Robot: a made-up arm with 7 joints. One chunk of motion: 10 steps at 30 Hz.
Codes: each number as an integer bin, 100 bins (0 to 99) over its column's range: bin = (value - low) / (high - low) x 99, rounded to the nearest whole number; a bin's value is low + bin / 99 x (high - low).
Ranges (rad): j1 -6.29..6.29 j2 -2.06..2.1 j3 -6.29..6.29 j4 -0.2..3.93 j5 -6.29..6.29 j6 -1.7..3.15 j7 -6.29..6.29
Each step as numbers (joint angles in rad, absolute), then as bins.
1 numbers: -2.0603 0.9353 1.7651 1.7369 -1.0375 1.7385 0.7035
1 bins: 33 71 63 46 41 70 55
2 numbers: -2.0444 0.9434 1.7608 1.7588 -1.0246 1.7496 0.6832
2 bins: 33 71 63 47 41 70 55
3 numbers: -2.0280 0.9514 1.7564 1.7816 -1.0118 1.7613 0.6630
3 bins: 34 72 63 48 42 71 55
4 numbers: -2.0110 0.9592 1.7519 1.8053 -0.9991 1.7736 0.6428
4 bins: 34 72 63 48 42 71 55
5 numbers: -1.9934 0.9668 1.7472 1.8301 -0.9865 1.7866 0.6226
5 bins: 34 72 63 49 42 71 54
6 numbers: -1.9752 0.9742 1.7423 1.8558 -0.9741 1.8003 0.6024
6 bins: 34 72 63 49 42 71 54
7 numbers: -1.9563 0.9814 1.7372 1.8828 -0.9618 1.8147 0.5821
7 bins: 34 72 63 50 42 72 54
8 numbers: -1.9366 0.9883 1.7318 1.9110 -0.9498 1.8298 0.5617
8 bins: 34 73 63 51 42 72 54
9 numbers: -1.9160 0.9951 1.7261 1.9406 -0.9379 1.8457 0.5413
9 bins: 34 73 63 51 42 72 54
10 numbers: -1.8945 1.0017 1.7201 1.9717 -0.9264 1.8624 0.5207
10 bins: 35 73 63 52 42 73 54
